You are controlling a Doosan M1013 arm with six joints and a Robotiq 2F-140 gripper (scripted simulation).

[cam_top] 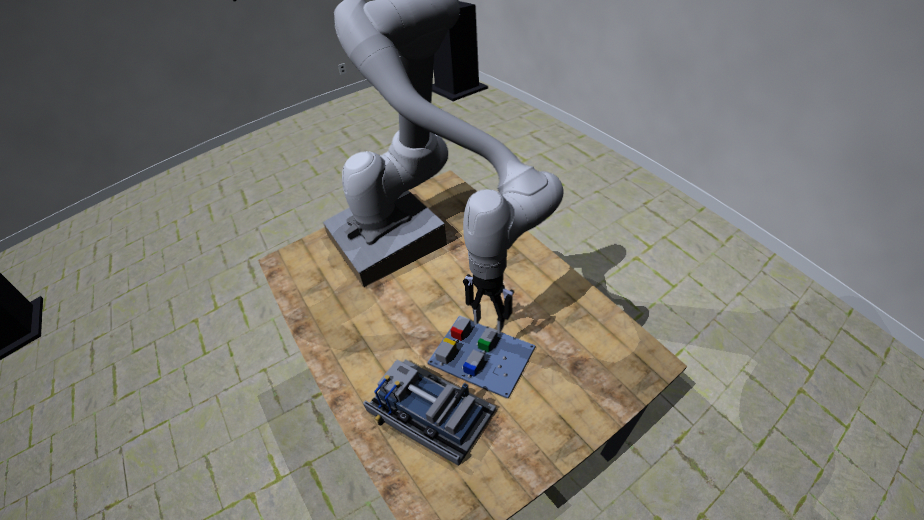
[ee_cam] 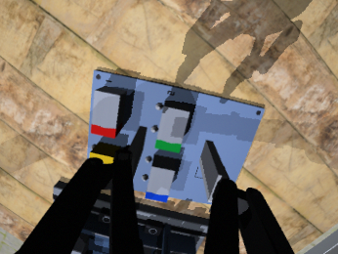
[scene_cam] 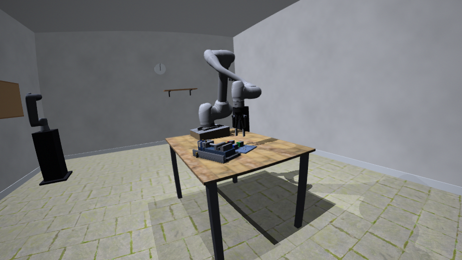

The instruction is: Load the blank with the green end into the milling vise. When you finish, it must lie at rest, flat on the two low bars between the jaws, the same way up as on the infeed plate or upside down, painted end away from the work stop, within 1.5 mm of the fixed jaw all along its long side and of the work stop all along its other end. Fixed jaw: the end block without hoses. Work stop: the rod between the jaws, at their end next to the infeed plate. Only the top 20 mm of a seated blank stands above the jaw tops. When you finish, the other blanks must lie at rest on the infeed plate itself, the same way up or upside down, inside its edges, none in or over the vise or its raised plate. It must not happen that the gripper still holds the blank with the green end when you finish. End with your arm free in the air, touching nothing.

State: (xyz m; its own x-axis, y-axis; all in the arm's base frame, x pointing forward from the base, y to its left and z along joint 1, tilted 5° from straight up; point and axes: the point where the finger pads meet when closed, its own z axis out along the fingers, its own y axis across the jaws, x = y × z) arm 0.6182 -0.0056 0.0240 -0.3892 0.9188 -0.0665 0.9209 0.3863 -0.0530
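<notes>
Right now the blue-ended blank is 3 cm ahead of my hand, 9 cm to the right of it and 10 cm below it. Also, from my hand: yellow-ended blank 5 cm behind, 12 cm to the right, 10 cm below; then work stop rod 12 cm ahead, 19 cm to the right, 3 cm below; then red-ended blank 9 cm behind, 4 cm to the right, 10 cm below.
</notes>
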